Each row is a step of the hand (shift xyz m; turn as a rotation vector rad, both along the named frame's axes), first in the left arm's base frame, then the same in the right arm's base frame.
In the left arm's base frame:
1: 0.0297 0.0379 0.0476 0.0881 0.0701 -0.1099
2: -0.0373 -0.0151 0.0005 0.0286 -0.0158 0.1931
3: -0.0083 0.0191 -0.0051 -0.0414 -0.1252 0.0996
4: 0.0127 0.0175 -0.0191 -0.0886 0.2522 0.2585
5: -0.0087 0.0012 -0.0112 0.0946 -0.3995 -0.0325
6: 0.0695 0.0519 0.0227 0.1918 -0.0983 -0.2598
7: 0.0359 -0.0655 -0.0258 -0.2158 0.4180 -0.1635
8: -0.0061 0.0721 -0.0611 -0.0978 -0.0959 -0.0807
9: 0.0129 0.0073 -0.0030 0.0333 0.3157 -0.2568
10: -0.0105 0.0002 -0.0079 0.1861 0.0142 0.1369
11: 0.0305 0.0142 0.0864 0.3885 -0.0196 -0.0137
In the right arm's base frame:
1: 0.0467 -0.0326 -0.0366 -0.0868 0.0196 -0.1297
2: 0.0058 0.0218 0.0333 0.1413 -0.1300 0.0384
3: 0.0075 0.0165 -0.0115 0.0371 -0.0710 0.1445
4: -0.0117 0.0075 -0.0253 0.3589 0.0289 -0.0929
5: -0.0057 0.0129 0.0016 -0.2443 -0.2112 0.2556
6: 0.0196 -0.0438 -0.0758 -0.3227 -0.0452 -0.0881
7: -0.0636 -0.0391 0.0258 0.1327 0.4133 -0.2441
8: -0.0145 0.0653 -0.0670 -0.0782 0.0784 0.1141
9: -0.0034 -0.0052 -0.0138 -0.0745 0.2354 -0.3252
10: -0.0029 0.0122 0.0041 0.0567 -0.2067 -0.0873
11: 0.0672 -0.0631 -0.0098 -0.1500 -0.2923 -0.2087

